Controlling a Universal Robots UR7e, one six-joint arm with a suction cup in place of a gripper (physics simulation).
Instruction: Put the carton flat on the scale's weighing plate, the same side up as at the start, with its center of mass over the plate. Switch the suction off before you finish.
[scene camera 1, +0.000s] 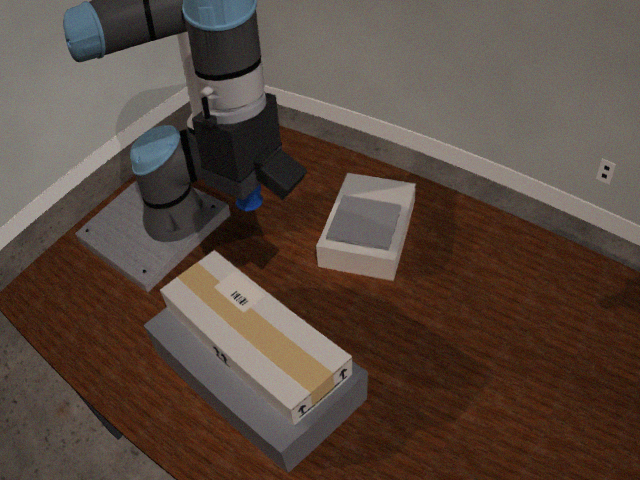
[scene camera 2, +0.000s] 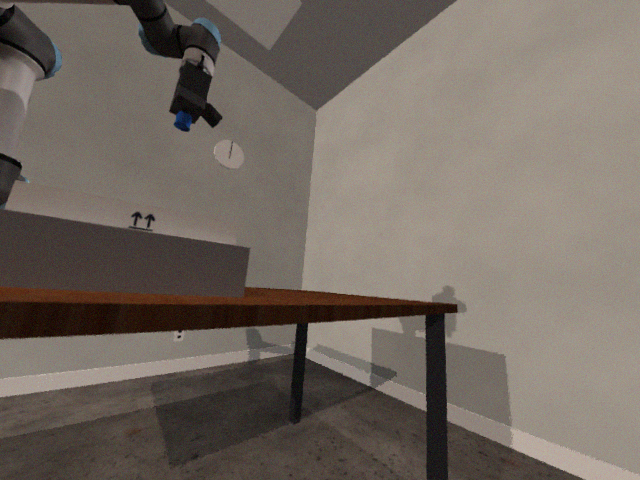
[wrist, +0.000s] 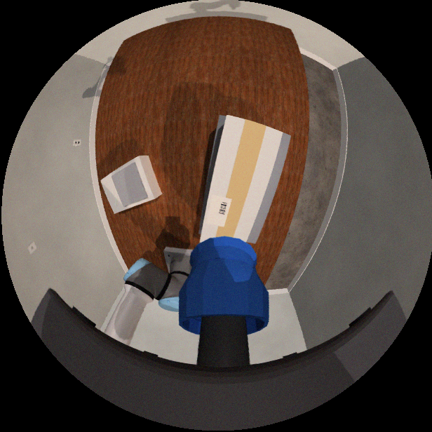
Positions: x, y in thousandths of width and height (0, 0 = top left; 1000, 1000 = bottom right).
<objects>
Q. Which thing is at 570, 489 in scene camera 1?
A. A white scale.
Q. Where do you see a large grey block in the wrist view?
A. At 626, 441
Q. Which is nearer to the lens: the white carton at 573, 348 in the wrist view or the white scale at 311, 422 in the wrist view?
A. The white carton.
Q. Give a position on a white carton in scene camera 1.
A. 459, 766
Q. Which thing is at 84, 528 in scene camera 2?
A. A large grey block.
</objects>
